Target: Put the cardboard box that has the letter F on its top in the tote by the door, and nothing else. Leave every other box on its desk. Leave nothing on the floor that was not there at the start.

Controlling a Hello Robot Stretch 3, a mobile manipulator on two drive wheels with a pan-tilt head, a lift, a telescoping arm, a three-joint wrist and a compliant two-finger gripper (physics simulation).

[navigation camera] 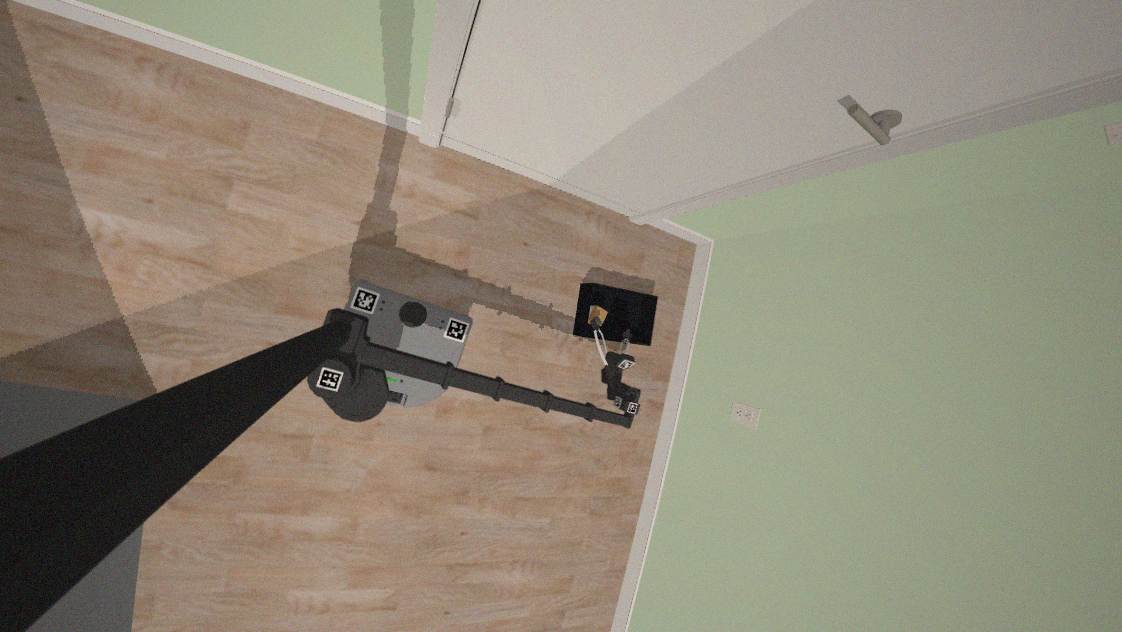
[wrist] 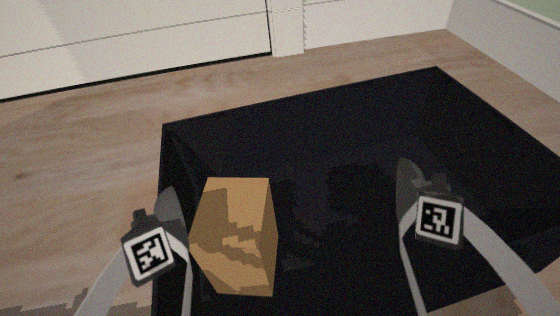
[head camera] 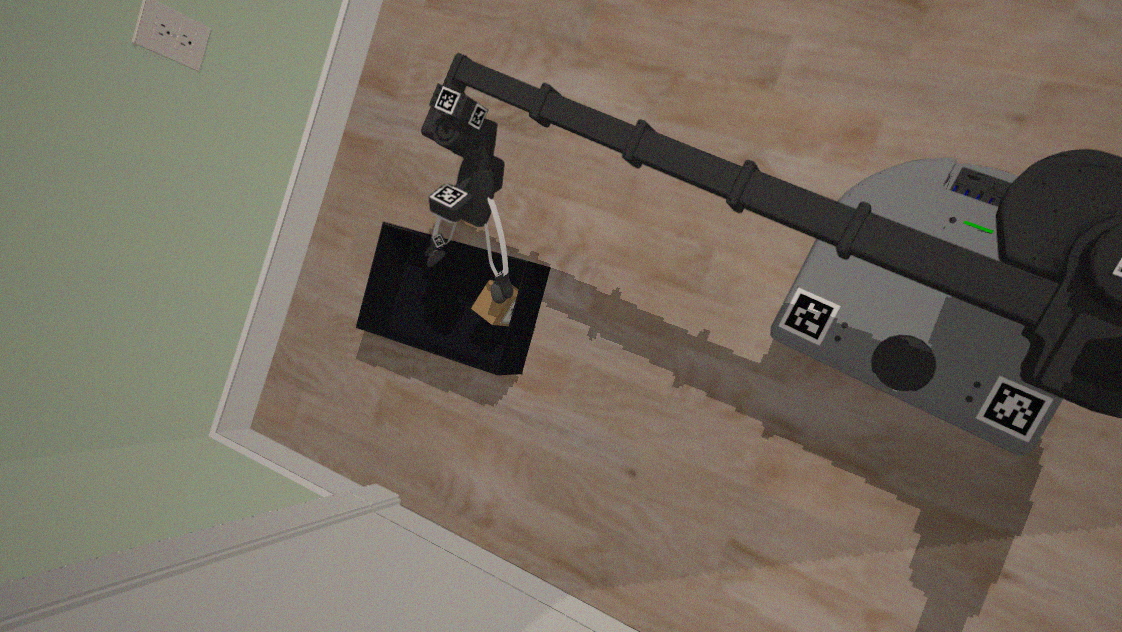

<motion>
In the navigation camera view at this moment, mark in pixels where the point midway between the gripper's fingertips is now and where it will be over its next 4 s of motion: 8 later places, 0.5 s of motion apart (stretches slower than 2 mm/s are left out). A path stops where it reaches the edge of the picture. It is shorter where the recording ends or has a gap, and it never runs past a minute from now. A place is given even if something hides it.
My gripper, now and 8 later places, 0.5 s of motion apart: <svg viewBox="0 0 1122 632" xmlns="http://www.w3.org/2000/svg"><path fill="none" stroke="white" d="M611 323L614 323L622 325L631 326L642 328L652 328L664 330L674 332L676 332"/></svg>
</motion>
